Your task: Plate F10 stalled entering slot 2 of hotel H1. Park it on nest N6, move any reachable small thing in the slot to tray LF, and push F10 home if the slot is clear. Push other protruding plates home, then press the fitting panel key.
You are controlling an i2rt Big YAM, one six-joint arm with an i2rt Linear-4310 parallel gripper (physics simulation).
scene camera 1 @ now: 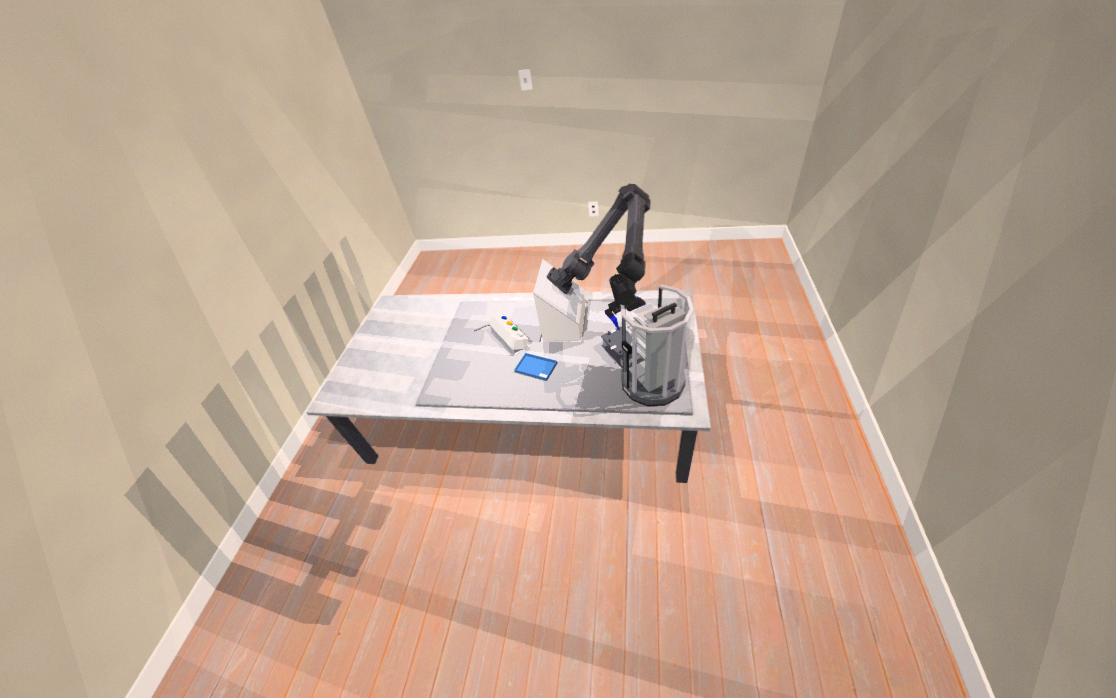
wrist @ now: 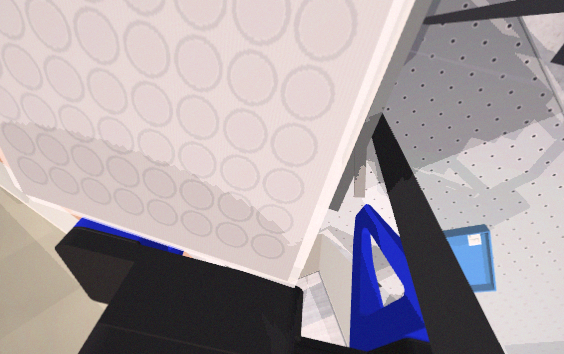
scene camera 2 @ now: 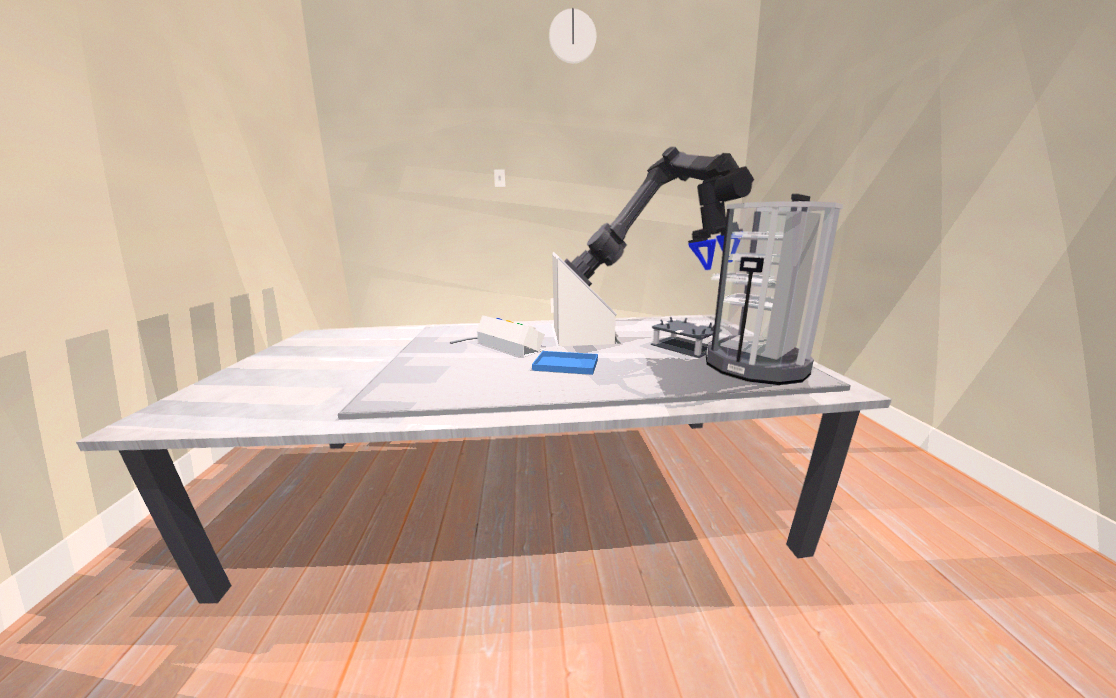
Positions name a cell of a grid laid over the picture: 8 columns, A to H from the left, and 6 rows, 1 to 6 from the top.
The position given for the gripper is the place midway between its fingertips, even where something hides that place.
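Observation:
The gripper (scene camera 2: F3) appears in the wrist view (wrist: E4) too. A clear cylindrical plate rack (scene camera 1: E4) can be seen in the wrist view (wrist: G3) as well, and a white button box (scene camera 2: D3) is visible also in scene camera 1 (scene camera 1: D3).

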